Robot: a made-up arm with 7 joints. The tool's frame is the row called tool.
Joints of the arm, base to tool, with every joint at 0 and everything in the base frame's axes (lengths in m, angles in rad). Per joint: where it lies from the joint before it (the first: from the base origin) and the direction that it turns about. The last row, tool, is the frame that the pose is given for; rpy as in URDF.
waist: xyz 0.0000 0.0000 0.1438 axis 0 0 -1
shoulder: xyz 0.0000 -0.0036 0.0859 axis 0 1 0
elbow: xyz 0.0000 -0.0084 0.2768 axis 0 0 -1
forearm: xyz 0.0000 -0.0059 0.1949 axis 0 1 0
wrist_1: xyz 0.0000 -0.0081 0.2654 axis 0 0 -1
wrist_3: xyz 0.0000 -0.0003 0.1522 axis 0 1 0
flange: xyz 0.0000 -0.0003 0.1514 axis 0 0 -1
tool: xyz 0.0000 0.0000 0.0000 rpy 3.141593 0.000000 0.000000
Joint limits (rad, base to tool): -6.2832..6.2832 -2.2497..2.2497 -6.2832..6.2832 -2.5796..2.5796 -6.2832..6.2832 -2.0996..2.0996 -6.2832..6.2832
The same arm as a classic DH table. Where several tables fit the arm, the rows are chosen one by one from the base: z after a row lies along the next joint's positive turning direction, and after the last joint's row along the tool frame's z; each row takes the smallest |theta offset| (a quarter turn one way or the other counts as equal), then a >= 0, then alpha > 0; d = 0 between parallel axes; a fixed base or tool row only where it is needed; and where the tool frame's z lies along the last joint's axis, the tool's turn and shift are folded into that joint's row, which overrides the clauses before.
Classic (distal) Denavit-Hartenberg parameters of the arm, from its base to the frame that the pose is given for. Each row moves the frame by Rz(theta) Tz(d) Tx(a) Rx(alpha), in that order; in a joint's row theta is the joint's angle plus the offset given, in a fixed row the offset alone. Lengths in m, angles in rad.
base (fixed): d 0.0000  theta_offset 0.0000  a 0.0000  alpha 3.1416
waist: d -0.2297  theta_offset 0.0000  a 0.0000  alpha 1.5708
shoulder: d -0.0120  theta_offset 0.0000  a 0.0000  alpha -1.5708
elbow: d -0.4717  theta_offset 0.0000  a 0.0000  alpha 1.5708
forearm: d -0.0140  theta_offset 0.0000  a 0.0000  alpha -1.5708
wrist_1: d -0.4176  theta_offset 0.0000  a 0.0000  alpha 1.5708
wrist_3: d -0.0006  theta_offset 0.0000  a 0.0000  alpha -1.5708
flange: d -0.1514  theta_offset 0.0000  a 0.0000  alpha 0.0000
Joint limits (rad, base to tool): -6.2832..6.2832 -2.2497..2.2497 -6.2832..6.2832 -2.5796..2.5796 -6.2832..6.2832 -2.0996..2.0996 -6.2832..6.2832

